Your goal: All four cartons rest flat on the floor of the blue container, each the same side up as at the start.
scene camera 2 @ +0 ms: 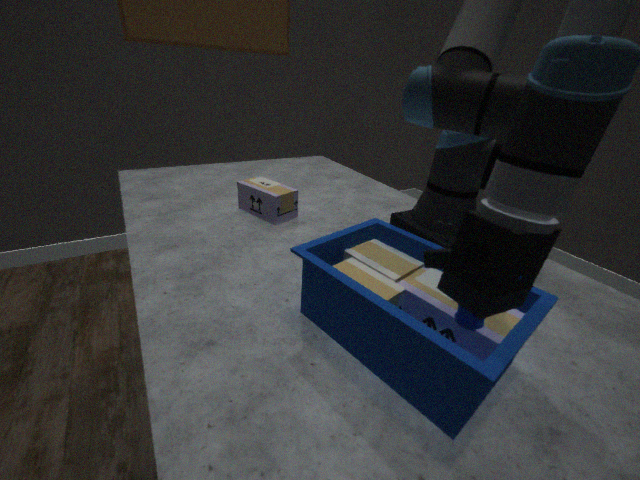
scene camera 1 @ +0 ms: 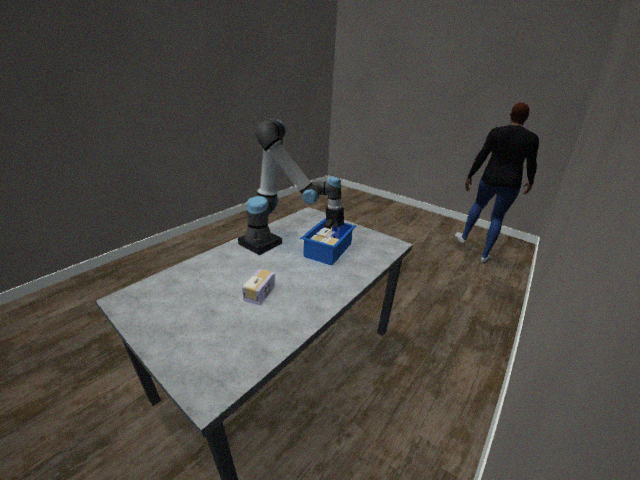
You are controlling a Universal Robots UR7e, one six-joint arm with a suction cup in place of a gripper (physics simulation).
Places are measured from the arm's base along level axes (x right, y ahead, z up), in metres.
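Pixels of known places: hand, its tool point: (scene camera 2: 465,328) (scene camera 1: 335,232); arm's base, origin of its link: (scene camera 2: 441,221) (scene camera 1: 258,237).
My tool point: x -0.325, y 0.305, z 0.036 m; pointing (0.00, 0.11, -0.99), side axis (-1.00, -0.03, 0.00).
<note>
For each thing: its middle in the pictures, then the offset to it from my tool point. "spot": a spot on its surface instead. Level surfaces: height alone.
- blue container, middle of its body: (scene camera 2: 405,305) (scene camera 1: 328,240) dx +0.083, dy +0.023, dz -0.018 m
- lilac carton, a spot on its surface: (scene camera 2: 421,308) spot: dx +0.056, dy +0.021, dz -0.005 m
- fourth carton, middle of its body: (scene camera 2: 267,199) (scene camera 1: 259,286) dx +0.607, dy +0.056, dz -0.039 m
- grey table, height of its surface: dz -0.078 m
My suction gripper (scene camera 1: 335,227) (scene camera 2: 468,318) reaches into the blue container (scene camera 1: 320,252) (scene camera 2: 382,341), its cup against the top of a lilac carton (scene camera 1: 324,231) (scene camera 2: 421,308) with a tan and white top. This carton is upright, arrows pointing up; its underside is hidden, so I cannot tell whether it touches the floor. Two cartons with tan tops, one (scene camera 2: 385,258) toward the robot base and one (scene camera 2: 368,277) by the near long wall, lie side by side at the container's other end. A fourth carton (scene camera 1: 258,286) (scene camera 2: 266,201), lilac with a tan and white top, stands on the table outside.
The grey table (scene camera 1: 206,341) (scene camera 2: 222,361) bears the robot base (scene camera 1: 260,241) beside the container. The container's raised walls surround the cup closely. A person (scene camera 1: 509,160) in a black top stands on the floor beyond the table.
</note>
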